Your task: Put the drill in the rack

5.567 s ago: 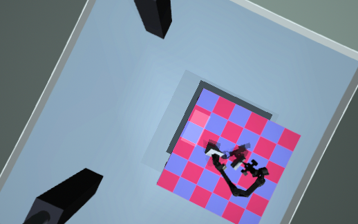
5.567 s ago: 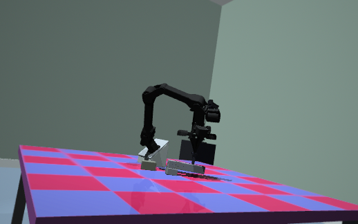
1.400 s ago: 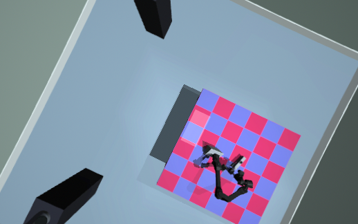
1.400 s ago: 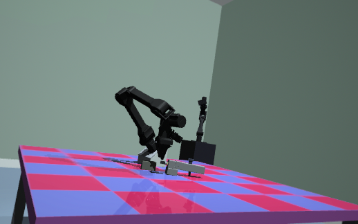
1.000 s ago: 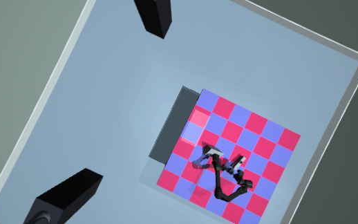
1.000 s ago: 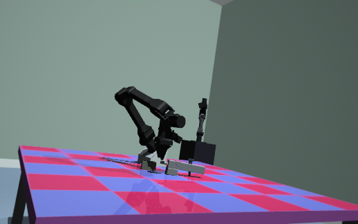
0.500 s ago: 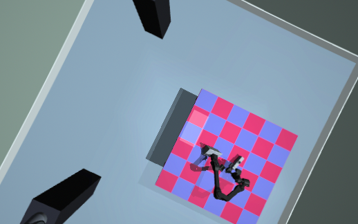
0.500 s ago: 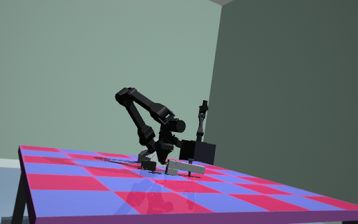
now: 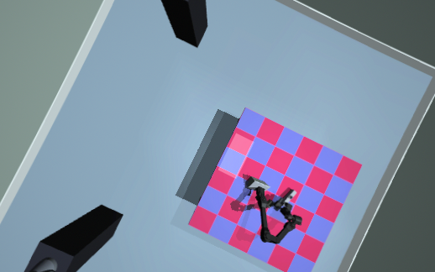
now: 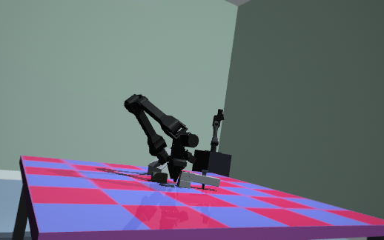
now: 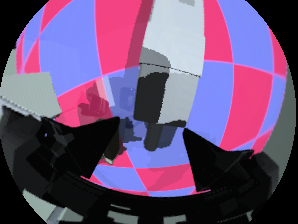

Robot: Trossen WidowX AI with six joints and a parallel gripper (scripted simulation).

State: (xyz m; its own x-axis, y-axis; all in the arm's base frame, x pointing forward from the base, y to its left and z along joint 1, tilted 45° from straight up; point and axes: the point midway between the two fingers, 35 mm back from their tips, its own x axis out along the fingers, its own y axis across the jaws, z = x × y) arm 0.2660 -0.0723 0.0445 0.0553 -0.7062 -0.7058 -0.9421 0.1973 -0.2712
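The drill is 20 mm ahead of my gripper tip, 50 mm to the left of it and 30 mm above it. The rest, counted from my gripper tip: grey rack 90 mm behind, 30 mm to the right; dark key pin 40 mm ahead, 130 mm to the left, 30 mm above; grey housing block 40 mm ahead, 110 mm to the left, 10 mm above.
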